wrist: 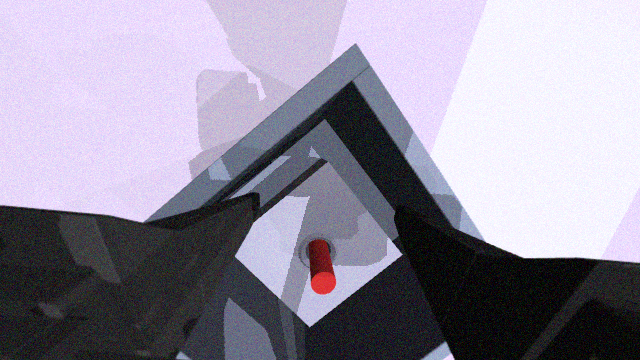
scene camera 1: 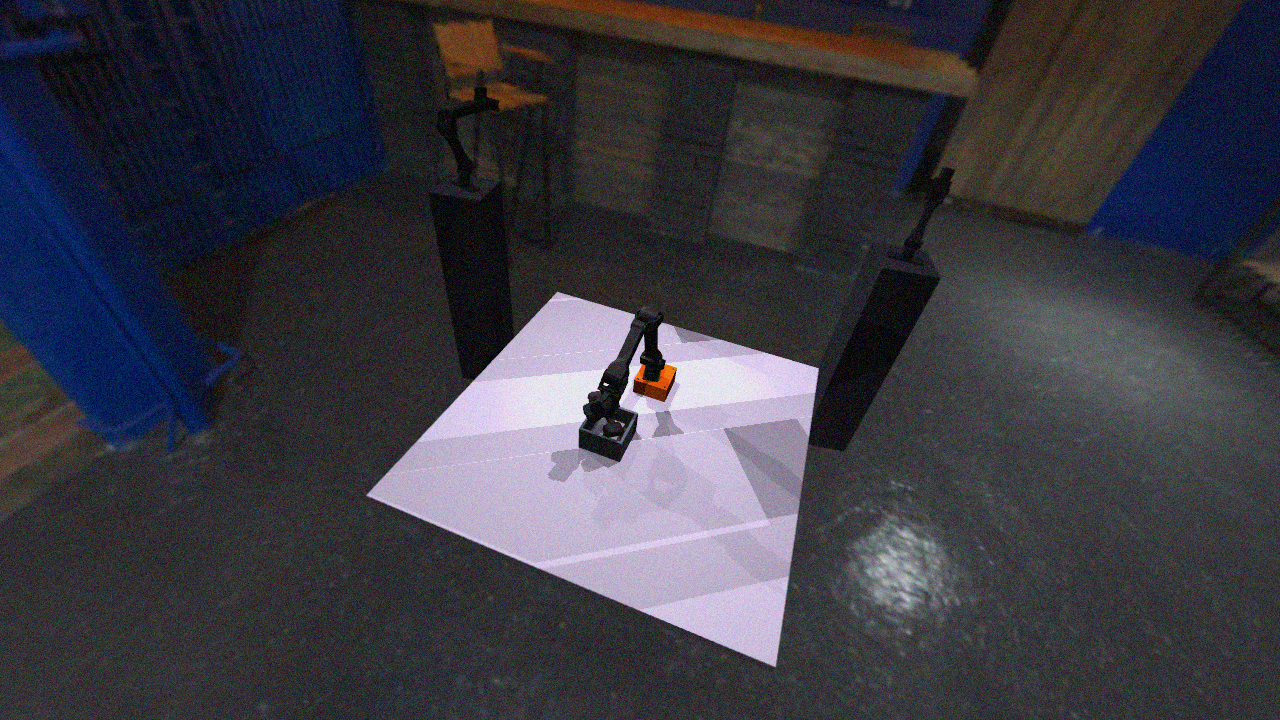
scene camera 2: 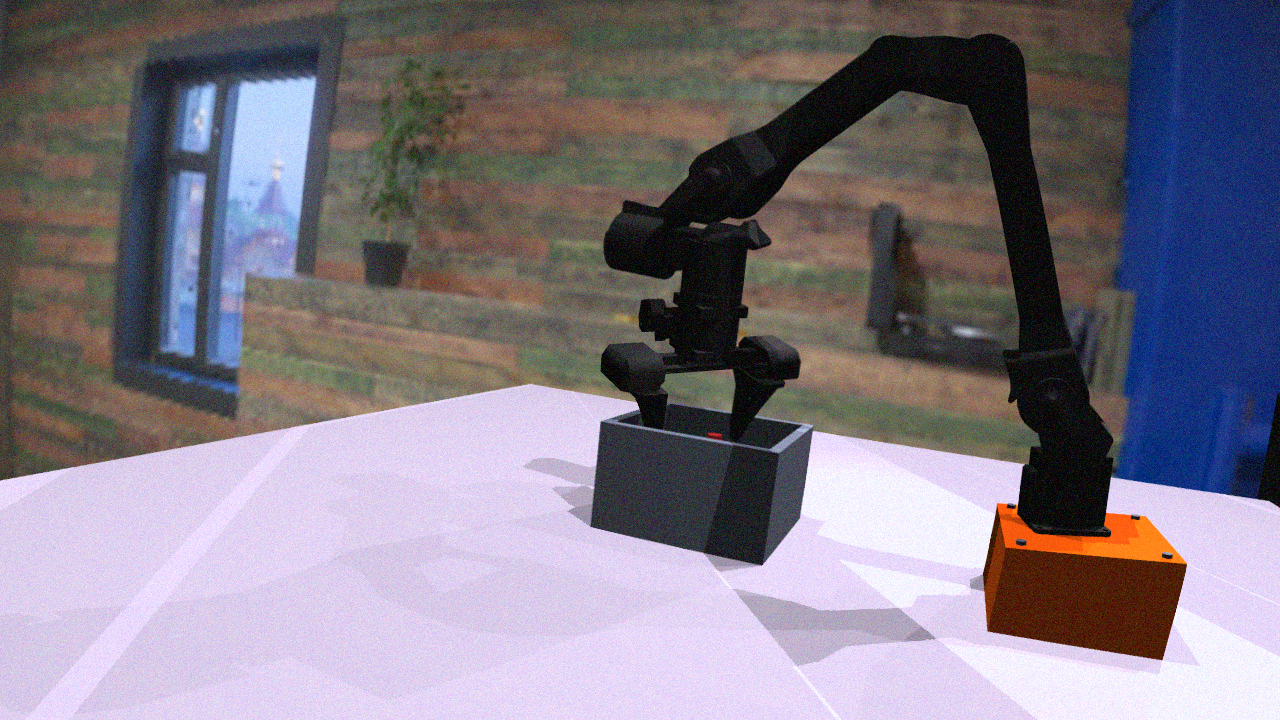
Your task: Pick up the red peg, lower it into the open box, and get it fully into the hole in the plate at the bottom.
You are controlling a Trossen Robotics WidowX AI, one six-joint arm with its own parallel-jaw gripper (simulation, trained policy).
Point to a red peg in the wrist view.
323,281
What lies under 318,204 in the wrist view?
A pale plate.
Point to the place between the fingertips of my gripper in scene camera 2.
694,444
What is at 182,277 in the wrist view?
My gripper.
